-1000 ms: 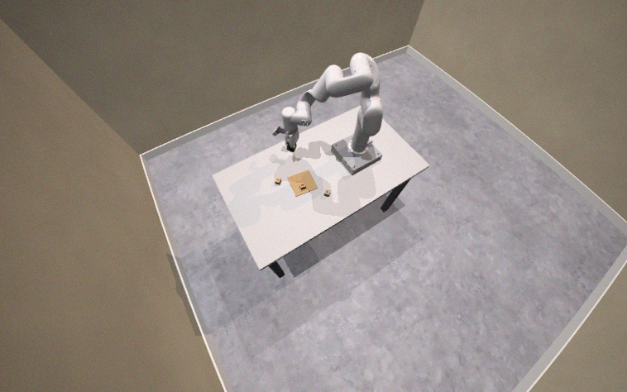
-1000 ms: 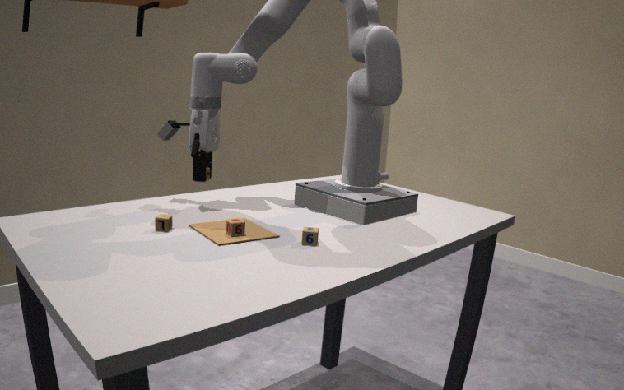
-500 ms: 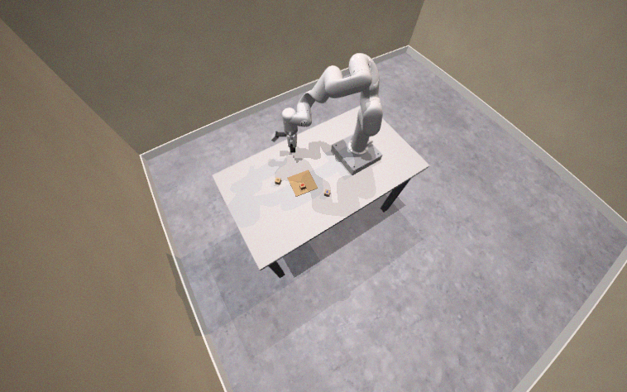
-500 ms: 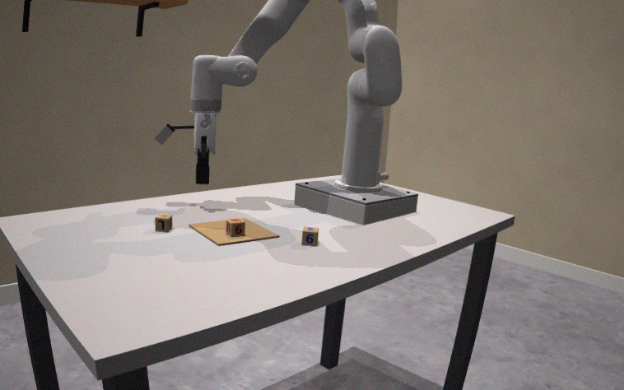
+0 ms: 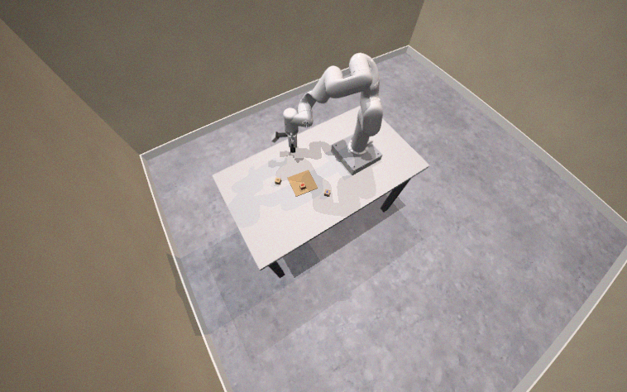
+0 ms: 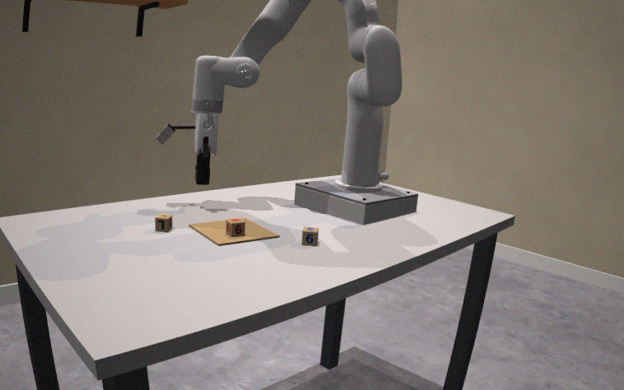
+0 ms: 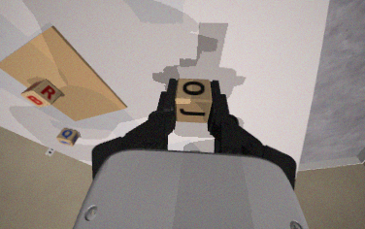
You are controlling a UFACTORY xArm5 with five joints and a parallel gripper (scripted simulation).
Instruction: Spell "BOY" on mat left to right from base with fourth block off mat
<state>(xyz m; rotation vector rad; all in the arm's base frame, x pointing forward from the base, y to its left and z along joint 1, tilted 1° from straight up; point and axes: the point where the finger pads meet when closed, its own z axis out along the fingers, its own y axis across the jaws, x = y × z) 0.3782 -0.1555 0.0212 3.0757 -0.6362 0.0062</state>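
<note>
Right now the wooden block is 1 cm below my hand. Also, from my hand: tan mat: 4 cm ahead, 21 cm to the left, 8 cm below.
</note>
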